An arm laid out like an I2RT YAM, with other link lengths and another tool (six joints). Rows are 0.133 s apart.
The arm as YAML. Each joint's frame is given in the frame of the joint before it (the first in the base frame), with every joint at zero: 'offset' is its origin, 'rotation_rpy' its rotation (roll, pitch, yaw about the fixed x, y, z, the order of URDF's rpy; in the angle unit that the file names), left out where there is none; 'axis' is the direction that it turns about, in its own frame. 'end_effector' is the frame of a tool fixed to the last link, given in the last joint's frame.
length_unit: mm
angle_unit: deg
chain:
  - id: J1
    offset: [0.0, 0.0, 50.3]
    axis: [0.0, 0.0, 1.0]
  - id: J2
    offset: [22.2, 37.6, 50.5]
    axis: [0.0, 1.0, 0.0]
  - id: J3
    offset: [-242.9, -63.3, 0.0]
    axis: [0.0, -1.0, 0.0]
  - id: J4
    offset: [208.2, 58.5, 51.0]
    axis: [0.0, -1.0, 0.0]
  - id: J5
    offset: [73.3, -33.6, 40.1]
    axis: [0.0, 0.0, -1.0]
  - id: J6
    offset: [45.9, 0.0, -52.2]
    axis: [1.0, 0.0, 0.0]
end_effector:
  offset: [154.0, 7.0, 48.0]
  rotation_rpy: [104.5, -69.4, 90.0]
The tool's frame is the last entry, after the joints.
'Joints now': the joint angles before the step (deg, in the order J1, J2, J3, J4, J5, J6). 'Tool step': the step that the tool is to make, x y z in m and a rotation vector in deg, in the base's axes. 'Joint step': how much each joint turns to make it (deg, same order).
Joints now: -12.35 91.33 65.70 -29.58 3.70 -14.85
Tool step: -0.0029 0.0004 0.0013 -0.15 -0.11 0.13
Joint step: -0.06 -0.85 -0.63 -0.06 -0.01 -0.23
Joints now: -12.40 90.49 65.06 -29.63 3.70 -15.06
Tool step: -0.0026 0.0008 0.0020 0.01 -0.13 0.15
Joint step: -0.06 -0.82 -0.39 -0.30 -0.15 -0.15
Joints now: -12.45 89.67 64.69 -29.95 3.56 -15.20
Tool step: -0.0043 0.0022 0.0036 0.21 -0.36 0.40
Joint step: -0.12 -1.47 -0.74 -0.41 -0.53 -0.26
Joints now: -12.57 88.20 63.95 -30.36 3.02 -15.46
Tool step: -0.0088 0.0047 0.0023 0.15 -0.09 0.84
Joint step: 0.01 -2.40 -1.69 -0.63 -0.62 -0.58
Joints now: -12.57 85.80 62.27 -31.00 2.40 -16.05
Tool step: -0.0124 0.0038 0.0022 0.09 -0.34 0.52
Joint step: -0.19 -3.41 -2.70 -0.38 -0.54 -0.48
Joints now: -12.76 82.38 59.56 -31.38 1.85 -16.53
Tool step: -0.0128 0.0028 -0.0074 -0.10 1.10 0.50
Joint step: -0.15 -2.10 -2.81 -0.32 -0.10 -0.73
